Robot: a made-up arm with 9 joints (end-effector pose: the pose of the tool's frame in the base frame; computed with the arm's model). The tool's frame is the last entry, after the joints.
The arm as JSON. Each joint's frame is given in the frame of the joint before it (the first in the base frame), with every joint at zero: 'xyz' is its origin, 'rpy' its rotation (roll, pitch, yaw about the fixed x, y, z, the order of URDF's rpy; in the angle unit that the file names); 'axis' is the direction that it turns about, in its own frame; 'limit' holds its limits. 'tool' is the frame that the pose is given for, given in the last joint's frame.
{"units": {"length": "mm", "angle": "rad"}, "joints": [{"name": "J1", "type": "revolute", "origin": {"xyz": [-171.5, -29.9, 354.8], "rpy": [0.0, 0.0, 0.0]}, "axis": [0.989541, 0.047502, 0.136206], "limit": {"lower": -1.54, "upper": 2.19}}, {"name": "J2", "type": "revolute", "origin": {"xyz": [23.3, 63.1, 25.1], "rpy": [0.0, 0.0, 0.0]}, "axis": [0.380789, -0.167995, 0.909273], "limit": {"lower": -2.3, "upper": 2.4}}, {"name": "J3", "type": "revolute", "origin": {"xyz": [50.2, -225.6, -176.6], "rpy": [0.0, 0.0, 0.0]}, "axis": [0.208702, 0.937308, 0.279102], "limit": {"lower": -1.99, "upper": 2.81}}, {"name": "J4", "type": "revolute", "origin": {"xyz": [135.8, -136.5, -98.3], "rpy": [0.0, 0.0, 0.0]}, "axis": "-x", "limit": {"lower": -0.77, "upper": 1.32}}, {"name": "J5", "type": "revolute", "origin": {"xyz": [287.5, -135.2, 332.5], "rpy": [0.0, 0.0, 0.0]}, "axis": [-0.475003, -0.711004, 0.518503], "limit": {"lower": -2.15, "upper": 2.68}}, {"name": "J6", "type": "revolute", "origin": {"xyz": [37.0, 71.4, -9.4], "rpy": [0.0, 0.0, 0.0]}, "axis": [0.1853, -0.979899, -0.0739], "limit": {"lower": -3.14, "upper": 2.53}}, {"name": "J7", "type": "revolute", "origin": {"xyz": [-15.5, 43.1, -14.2], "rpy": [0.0, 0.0, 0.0]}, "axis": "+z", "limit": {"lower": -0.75, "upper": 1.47}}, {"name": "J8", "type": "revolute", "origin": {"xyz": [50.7, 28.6, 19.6], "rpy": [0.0, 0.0, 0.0]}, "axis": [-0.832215, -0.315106, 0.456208], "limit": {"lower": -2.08, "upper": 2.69}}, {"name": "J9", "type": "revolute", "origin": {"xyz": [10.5, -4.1, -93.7], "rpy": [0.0, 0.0, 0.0]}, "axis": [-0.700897, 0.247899, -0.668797], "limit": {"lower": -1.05, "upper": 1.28}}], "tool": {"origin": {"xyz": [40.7, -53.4, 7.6], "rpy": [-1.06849, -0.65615, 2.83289]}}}
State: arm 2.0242 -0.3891 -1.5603 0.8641 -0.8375 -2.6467 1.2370 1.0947 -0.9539
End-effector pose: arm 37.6 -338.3 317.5 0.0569 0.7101 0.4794 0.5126
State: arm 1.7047 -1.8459 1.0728 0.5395 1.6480 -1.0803 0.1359 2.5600 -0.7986
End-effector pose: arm -599.9 248.5 7.3 -0.1731 -0.1572 -0.3543 0.9054
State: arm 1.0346 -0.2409 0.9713 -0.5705 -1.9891 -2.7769 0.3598 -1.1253 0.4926
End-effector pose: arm 229.8 257.6 -467.7 0.1256 -0.6209 0.2084 0.7452
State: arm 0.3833 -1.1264 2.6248 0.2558 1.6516 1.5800 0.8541 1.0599 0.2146
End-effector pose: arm -471.3 76.2 64.3 -0.5858 -0.5797 0.5300 0.1994
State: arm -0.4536 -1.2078 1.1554 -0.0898 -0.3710 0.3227 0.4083 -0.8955 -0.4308
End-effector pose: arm -313.2 -669.7 197.3 -0.1158 -0.8263 0.0023 0.5512
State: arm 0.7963 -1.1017 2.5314 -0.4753 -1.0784 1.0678 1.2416 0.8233 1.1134
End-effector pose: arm -727.3 431.9 -46.0 0.8614 -0.2764 0.1805 0.3860
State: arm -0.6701 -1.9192 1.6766 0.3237 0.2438 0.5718 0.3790 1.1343 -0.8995
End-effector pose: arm -538.9 -539.5 182.5 0.2742 -0.3261 0.8391 0.3382
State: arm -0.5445 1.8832 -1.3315 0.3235 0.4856 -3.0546 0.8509 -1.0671 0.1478
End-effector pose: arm 52.9 -41.8 536.2 0.6405 0.0938 0.3418 0.6813
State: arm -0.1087 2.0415 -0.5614 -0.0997 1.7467 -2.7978 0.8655 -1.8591 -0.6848
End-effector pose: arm 190.7 414.4 463.5 0.6126 -0.6428 0.3454 0.3036
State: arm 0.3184 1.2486 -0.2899 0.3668 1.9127 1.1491 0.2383 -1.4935 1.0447
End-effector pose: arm 308.3 248.5 566.5 0.1911 0.3649 -0.5600 0.7189
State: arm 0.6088 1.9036 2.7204 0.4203 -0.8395 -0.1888 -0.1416 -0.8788 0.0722
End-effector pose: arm -286.8 259.1 -4.1 0.1183 0.4164 0.8704 0.2344
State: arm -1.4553 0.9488 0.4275 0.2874 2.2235 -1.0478 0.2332 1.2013 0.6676
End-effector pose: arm 441.0 -128.8 10.4 0.2183 -0.4649 -0.1806 0.8388
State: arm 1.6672 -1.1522 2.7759 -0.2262 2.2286 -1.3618 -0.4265 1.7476 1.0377
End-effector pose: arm -655.6 315.1 542.1 -0.0784 0.7190 -0.6740 0.1507
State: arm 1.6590 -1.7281 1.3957 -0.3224 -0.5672 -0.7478 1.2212 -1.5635 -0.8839
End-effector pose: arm -586.8 104.6 -123.9 -0.0940 0.3612 -0.9184 0.1316
